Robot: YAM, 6 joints.
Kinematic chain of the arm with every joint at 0, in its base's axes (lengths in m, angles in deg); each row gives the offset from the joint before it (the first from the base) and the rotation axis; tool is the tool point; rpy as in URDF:
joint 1: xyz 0 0 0.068 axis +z
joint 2: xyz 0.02 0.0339 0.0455 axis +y
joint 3: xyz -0.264 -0.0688 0 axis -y
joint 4: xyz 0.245 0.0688 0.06 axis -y
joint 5: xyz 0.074 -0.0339 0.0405 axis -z
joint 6: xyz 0.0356 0 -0.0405 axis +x
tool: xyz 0 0 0 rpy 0 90 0
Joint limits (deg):
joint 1: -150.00..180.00
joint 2: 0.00..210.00
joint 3: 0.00..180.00
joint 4: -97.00..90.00
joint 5: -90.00..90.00
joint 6: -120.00..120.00
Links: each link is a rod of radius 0.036 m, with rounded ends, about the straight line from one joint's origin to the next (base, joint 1, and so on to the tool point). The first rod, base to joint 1, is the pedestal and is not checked.
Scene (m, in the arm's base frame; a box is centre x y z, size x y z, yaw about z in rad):
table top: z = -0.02
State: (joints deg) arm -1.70 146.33 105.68 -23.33 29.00 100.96
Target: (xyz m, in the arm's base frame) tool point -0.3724 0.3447 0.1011
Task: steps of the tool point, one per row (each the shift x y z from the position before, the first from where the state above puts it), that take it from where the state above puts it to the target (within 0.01 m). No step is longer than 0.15 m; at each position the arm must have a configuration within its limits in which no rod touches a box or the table.
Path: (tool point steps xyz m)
1: -0.0076 0.1251 0.0050
2: -0.0378 0.1194 0.0050
3: -0.0657 0.1066 0.0050
4: -0.0898 0.0873 0.0050
5: -0.1082 0.0627 0.0050
6: -0.1202 0.0344 0.0049
7: -0.1248 0.0041 0.0050
8: -0.1219 -0.0264 0.0050
9: -0.1117 -0.0553 0.0049
10: -0.0948 -0.0808 0.0050

